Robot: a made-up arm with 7 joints. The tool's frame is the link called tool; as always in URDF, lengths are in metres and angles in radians. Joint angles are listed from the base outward. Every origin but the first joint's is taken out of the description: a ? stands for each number. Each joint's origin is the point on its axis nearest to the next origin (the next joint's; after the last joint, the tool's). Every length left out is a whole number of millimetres.
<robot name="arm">
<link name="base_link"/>
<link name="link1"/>
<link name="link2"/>
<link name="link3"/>
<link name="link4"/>
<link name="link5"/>
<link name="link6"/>
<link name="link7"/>
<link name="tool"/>
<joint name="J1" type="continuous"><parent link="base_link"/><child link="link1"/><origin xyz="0 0 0" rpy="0 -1.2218 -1.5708"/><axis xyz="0 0 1"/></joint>
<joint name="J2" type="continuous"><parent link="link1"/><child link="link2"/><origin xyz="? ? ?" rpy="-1.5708 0 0"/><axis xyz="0 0 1"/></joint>
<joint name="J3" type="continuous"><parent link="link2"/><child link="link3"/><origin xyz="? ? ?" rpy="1.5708 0 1.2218"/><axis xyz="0 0 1"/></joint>
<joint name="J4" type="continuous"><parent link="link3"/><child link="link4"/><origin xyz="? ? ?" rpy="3.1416 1.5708 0"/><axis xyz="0 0 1"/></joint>
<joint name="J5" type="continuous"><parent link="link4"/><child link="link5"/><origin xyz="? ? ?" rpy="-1.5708 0 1.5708"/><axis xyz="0 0 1"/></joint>
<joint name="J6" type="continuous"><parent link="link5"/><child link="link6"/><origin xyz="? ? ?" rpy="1.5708 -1.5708 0"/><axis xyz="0 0 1"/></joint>
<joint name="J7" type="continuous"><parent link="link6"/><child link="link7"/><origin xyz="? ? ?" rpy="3.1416 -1.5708 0"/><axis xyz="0 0 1"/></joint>
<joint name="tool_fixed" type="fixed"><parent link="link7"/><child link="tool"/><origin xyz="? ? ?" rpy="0 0 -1.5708"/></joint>
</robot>
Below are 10 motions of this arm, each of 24 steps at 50 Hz.
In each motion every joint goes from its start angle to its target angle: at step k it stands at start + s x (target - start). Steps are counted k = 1, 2, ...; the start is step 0. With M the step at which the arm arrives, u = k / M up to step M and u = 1 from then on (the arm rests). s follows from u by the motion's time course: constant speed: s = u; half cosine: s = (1 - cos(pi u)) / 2; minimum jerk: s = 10 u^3 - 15 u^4 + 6 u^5.
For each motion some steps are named. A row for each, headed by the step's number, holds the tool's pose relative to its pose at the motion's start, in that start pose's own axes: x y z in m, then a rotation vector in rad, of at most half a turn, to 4 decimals.
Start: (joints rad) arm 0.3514 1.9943 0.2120 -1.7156 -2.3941 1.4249 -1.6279
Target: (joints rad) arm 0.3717 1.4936 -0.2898 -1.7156 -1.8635 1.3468 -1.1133
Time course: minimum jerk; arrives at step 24
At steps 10, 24:
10: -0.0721 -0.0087 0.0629 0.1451 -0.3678 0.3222
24: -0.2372 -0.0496 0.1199 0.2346 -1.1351 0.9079

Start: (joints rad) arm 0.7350 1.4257 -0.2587 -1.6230 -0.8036 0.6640 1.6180
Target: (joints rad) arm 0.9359 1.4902 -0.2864 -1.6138 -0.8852 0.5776 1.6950
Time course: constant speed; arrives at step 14
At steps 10, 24:
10: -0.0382 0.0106 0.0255 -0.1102 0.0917 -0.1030
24: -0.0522 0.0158 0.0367 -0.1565 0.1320 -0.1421

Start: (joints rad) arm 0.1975 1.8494 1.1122 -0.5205 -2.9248 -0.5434 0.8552
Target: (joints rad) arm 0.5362 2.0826 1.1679 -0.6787 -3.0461 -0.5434 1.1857
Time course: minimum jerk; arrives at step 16
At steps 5, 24:
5: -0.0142 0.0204 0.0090 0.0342 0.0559 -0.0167
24: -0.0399 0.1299 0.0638 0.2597 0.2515 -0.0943

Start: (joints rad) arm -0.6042 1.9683 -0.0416 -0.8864 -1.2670 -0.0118 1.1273
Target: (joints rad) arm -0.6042 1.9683 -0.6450 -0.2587 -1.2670 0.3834 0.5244
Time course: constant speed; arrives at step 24
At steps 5, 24:
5: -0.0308 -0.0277 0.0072 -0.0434 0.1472 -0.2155
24: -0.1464 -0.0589 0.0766 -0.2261 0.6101 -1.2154

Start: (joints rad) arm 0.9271 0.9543 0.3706 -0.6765 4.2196 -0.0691 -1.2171
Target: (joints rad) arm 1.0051 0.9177 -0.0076 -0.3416 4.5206 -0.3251 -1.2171
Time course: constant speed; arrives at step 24
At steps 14, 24:
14: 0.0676 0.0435 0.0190 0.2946 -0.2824 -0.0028
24: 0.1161 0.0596 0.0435 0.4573 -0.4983 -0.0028

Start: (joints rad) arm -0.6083 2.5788 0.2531 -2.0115 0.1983 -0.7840 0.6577
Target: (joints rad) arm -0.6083 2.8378 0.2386 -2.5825 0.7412 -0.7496 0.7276
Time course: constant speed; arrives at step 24
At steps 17, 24:
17: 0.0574 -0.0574 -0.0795 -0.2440 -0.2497 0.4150
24: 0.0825 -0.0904 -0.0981 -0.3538 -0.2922 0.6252

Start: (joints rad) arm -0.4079 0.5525 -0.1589 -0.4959 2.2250 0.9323 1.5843
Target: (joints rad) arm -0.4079 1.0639 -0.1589 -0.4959 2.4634 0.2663 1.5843
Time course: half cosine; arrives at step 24
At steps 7, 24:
7: -0.0251 -0.0222 0.0374 -0.2075 0.0298 -0.0324
24: -0.1433 -0.0637 0.2002 -1.0328 0.2267 -0.1528

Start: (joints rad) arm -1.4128 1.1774 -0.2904 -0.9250 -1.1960 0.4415 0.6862
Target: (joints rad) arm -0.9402 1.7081 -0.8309 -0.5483 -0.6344 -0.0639 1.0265
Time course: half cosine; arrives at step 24
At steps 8, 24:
8: -0.0757 -0.0219 0.0177 -0.2328 0.0249 -0.0785
24: -0.2925 0.0595 0.0781 -0.7139 0.3899 -0.2602

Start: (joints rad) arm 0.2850 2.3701 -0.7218 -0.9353 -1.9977 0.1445 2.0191
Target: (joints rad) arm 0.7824 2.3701 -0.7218 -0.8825 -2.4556 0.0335 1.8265
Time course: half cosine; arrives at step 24
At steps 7, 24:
7: 0.0105 -0.0085 -0.0060 -0.0813 -0.0343 -0.1947
24: 0.0491 -0.0510 -0.0219 -0.3534 -0.2269 -1.0077

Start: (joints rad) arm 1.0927 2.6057 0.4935 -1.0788 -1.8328 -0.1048 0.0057
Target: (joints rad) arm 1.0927 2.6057 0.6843 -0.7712 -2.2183 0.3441 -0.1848
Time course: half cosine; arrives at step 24
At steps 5, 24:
5: -0.0023 -0.0092 0.0014 -0.0379 0.0539 -0.0469
24: -0.0118 -0.0850 0.0259 -0.3526 0.4175 -0.4939

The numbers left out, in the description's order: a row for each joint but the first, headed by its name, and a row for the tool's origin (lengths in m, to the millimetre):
J2: 0 0 0
J3: -0.244 0.089 0
J4: 0 0.029 0
J5: 0.259 0.031 0
J6: 0 0 0
J7: 0 0 0
tool: 0 0 0

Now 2 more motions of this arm.
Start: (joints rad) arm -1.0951 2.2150 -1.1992 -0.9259 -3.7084 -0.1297 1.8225
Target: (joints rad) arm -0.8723 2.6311 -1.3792 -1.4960 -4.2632 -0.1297 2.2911
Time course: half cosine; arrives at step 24
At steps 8, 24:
8: -0.0007 -0.0045 0.0164 0.0747 -0.0045 -0.1188
24: 0.0022 -0.0114 0.0809 0.3276 -0.0884 -0.4192

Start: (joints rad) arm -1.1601 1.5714 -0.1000 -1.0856 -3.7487 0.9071 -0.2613
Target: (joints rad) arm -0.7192 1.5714 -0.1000 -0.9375 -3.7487 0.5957 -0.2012
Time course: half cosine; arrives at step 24
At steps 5, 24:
5: -0.0060 0.0137 0.0047 0.0531 -0.0227 0.0326
24: -0.0644 0.1116 0.0727 0.5497 -0.2222 0.2245

